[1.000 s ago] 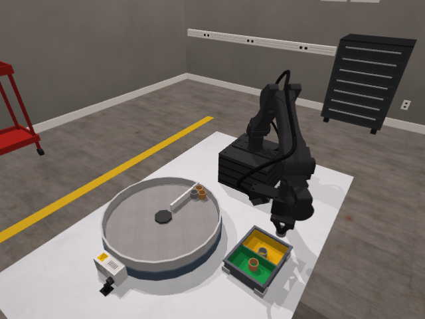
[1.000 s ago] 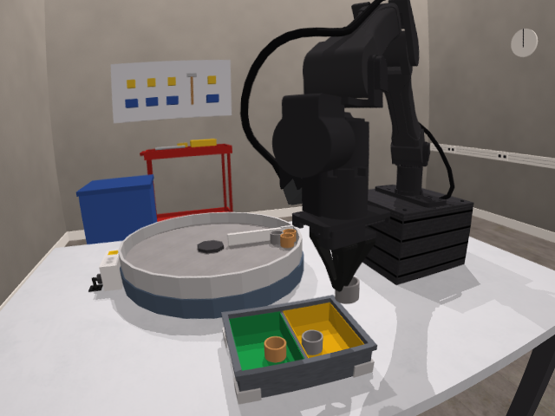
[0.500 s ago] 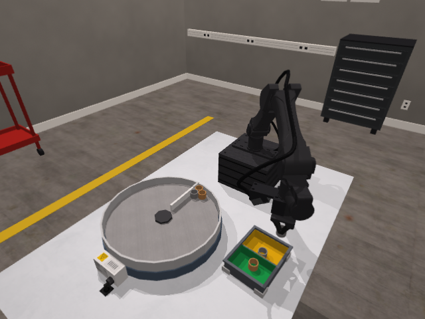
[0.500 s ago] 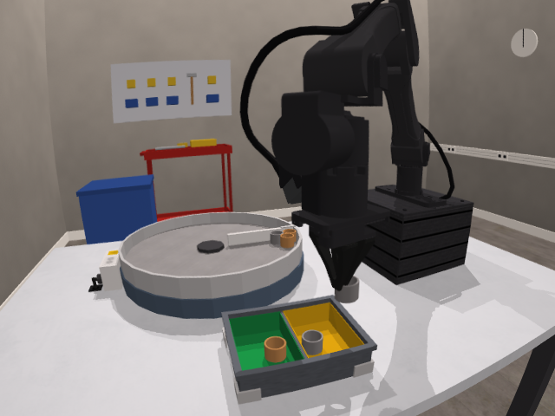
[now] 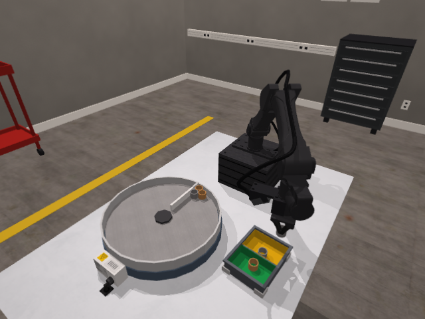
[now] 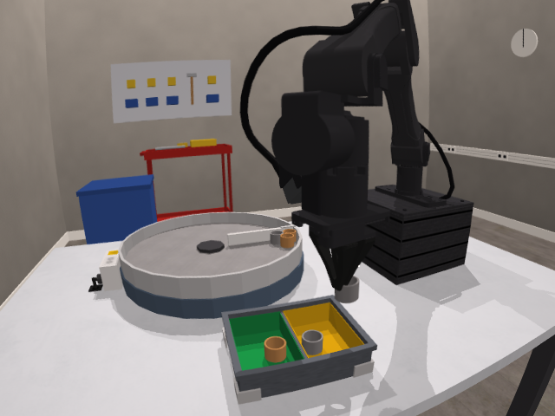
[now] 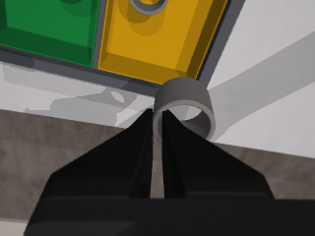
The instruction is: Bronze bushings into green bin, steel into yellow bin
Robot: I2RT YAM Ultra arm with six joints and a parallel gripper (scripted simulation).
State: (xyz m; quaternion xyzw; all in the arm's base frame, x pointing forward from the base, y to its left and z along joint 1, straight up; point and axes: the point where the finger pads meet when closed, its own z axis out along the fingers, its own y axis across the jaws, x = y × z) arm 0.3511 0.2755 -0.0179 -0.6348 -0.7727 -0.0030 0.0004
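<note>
Right now my hand is 4 cm to the left of the yellow bin and 12 cm above it. Also, from my hand: dark grey tray 4 cm ahead, 4 cm to the right, 11 cm below; then turntable 11 cm ahead, 40 cm to the right, 9 cm below; then green bin 9 cm ahead, 5 cm to the right, 12 cm below.
</note>
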